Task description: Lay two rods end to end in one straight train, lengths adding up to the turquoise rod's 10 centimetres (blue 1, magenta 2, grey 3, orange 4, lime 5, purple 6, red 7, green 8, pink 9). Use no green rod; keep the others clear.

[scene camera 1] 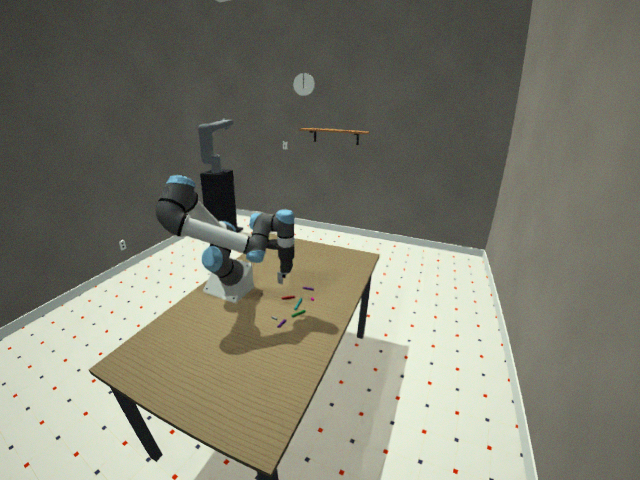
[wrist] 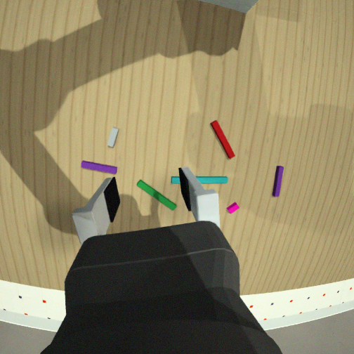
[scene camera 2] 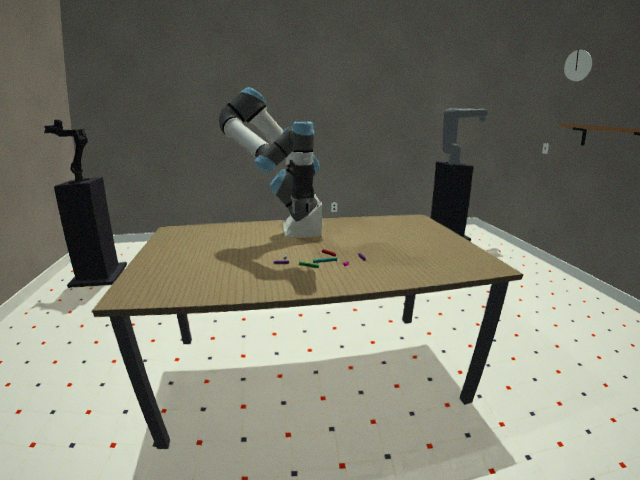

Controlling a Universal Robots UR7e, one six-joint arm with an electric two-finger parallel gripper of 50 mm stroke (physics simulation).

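Pixels of known places: gripper, fingertip midpoint: (scene camera 1: 282, 280) (scene camera 2: 301, 212); arm's base, origin of the base link: (scene camera 1: 231, 272).
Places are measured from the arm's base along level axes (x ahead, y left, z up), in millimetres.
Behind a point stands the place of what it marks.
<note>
A turquoise rod (scene camera 1: 298, 303) @[z -95, x 406, y -9 mm] (scene camera 2: 325, 260) @[z -98, x 410, y -10 mm] (wrist: 212, 180) lies on the table, partly hidden by a finger in the wrist view. In that view a red rod (scene camera 1: 288, 297) @[z -95, x 335, y 23 mm] (scene camera 2: 328, 252) @[z -96, x 335, y 23 mm] (wrist: 222, 139) lies above it, slanted, and a short grey rod (scene camera 1: 274, 318) @[z -97, x 340, y -165 mm] (scene camera 2: 284, 257) @[z -96, x 349, y -166 mm] (wrist: 113, 137) lies at upper left. The rods lie apart. My gripper (scene camera 1: 282, 277) @[z 91, x 358, y -98 mm] (wrist: 148, 185) is open and empty, high above the table; in the wrist view the green rod (scene camera 1: 298, 313) @[z -96, x 436, y -87 mm] (scene camera 2: 308, 264) @[z -95, x 439, y -86 mm] (wrist: 156, 198) shows between its fingers.
One purple rod (scene camera 1: 281, 323) @[z -95, x 389, y -189 mm] (scene camera 2: 281, 261) @[z -94, x 391, y -184 mm] (wrist: 99, 167) lies below the grey one in the wrist view. Another purple rod (scene camera 1: 308, 288) @[z -96, x 406, y 145 mm] (scene camera 2: 361, 256) @[z -97, x 405, y 145 mm] (wrist: 278, 181) lies at right, beyond a small magenta rod (scene camera 1: 312, 299) @[z -98, x 462, y 55 mm] (scene camera 2: 345, 263) @[z -94, x 465, y 56 mm] (wrist: 233, 207).
</note>
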